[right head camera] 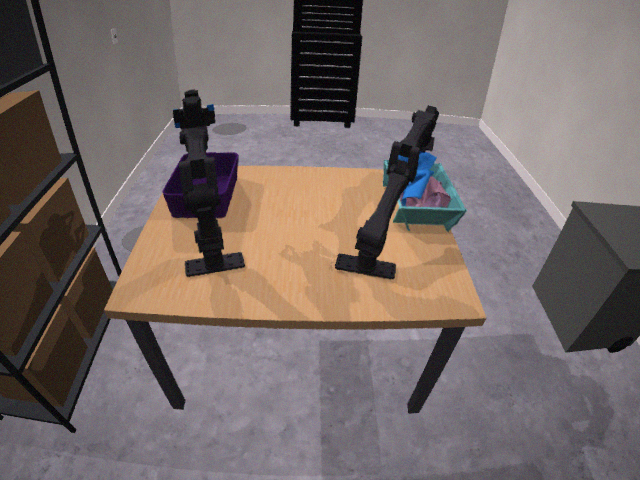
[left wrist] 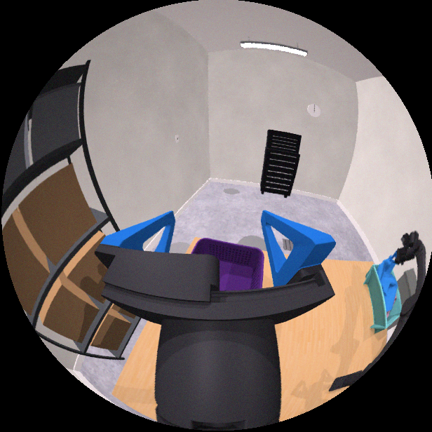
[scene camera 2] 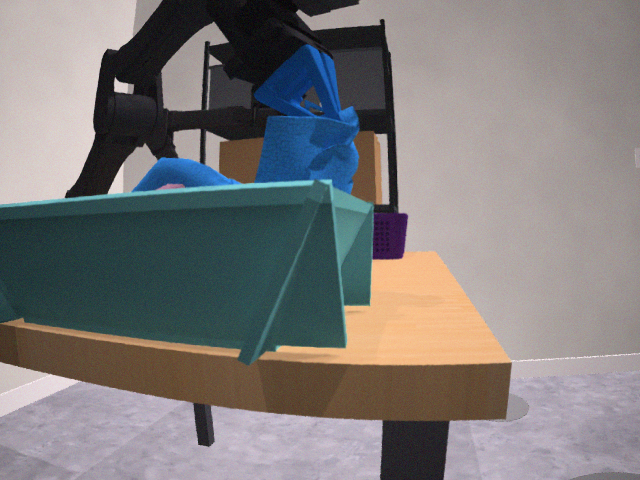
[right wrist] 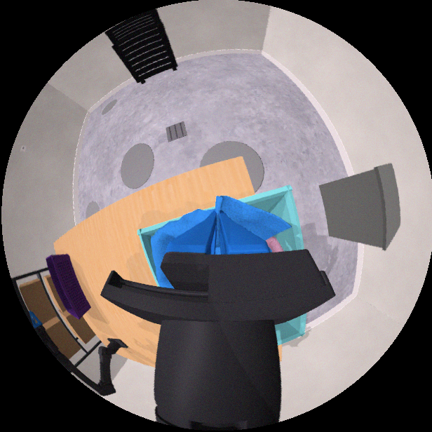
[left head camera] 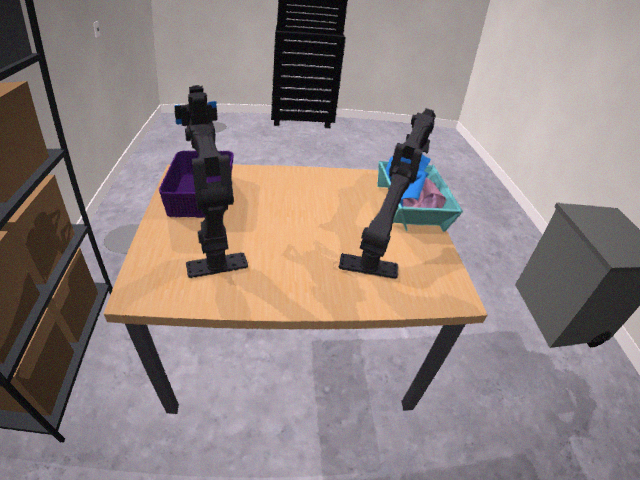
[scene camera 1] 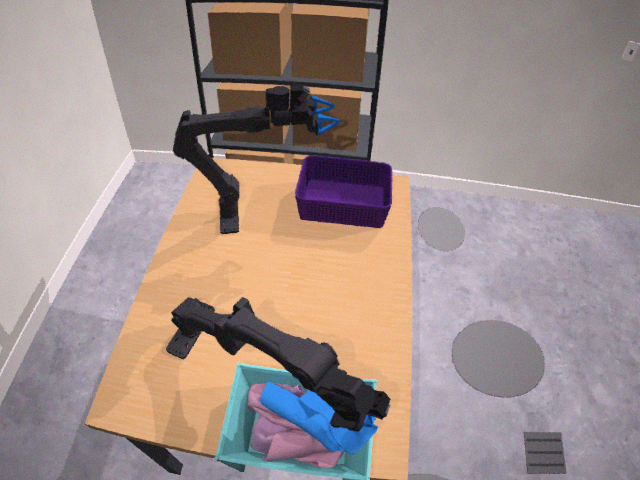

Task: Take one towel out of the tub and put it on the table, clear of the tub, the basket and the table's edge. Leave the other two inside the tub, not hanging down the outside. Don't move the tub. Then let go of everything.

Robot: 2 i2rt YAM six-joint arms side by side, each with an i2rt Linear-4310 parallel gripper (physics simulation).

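Observation:
The teal tub (left head camera: 426, 217) (right head camera: 429, 214) (scene camera 1: 230, 428) (scene camera 2: 170, 268) stands at the table's right end in the head views. My right gripper (scene camera 2: 336, 114) (right wrist: 217, 215) is shut on the blue towel (scene camera 1: 305, 413) (scene camera 2: 294, 149) (right wrist: 257, 220), pinching it above the tub's rim. The towel hangs from the fingertips into the tub, and its other end lies over the pink towel (left head camera: 429, 195) (right head camera: 433, 193) (scene camera 1: 305, 449). A mauve towel (scene camera 1: 263, 434) lies beside the pink one inside the tub. My left gripper (scene camera 1: 336, 114) (left wrist: 217, 215) is open and empty, high near the purple basket.
The purple basket (left head camera: 180, 204) (scene camera 1: 343, 209) stands at the table's far left in the head views. The wooden table (left head camera: 299, 206) (scene camera 1: 310, 289) stretches between basket and tub. The tub stands close to the table's edge. A shelf rack with boxes stands beyond the basket.

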